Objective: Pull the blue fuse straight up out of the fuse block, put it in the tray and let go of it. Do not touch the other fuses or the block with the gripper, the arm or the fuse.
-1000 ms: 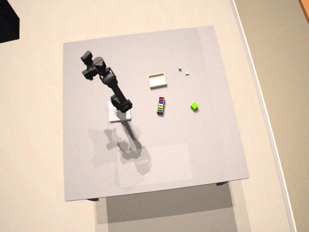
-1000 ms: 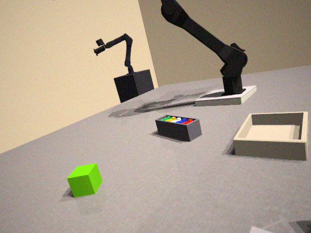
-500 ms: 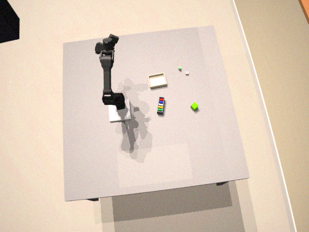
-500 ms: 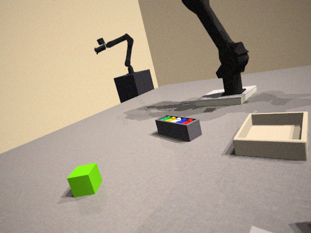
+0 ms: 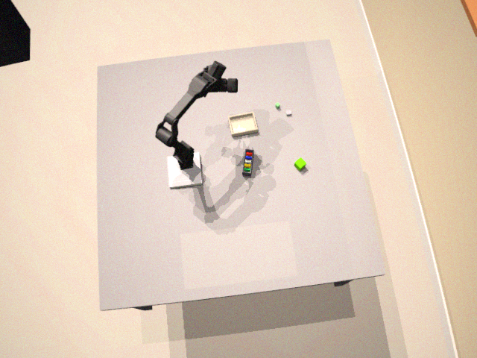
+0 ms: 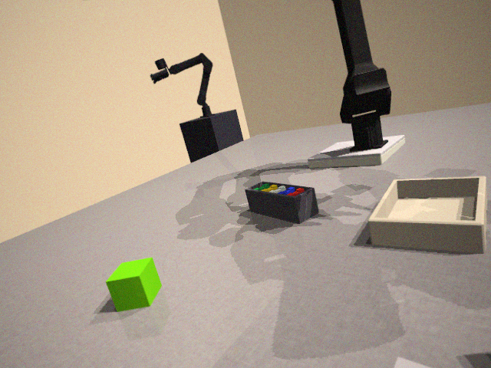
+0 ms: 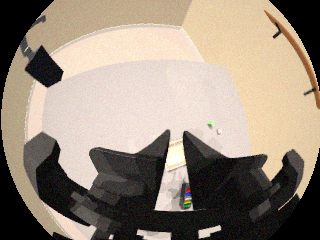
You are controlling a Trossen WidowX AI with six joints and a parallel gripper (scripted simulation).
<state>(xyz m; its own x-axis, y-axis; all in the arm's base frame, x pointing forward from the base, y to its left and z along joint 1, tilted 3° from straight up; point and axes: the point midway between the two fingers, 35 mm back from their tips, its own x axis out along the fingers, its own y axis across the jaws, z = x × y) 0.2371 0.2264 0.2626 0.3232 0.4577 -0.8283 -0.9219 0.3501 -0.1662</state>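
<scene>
Now: the blue fuse 280 mm to the right of my gripper tip, 240 mm below it and 60 mm ahead of it. From my gripper tip the other things lie so: bright green cube 360 mm to the right, 300 mm ahead, 250 mm below; beige tray 270 mm below, 90 mm to the right, 70 mm ahead.
</scene>
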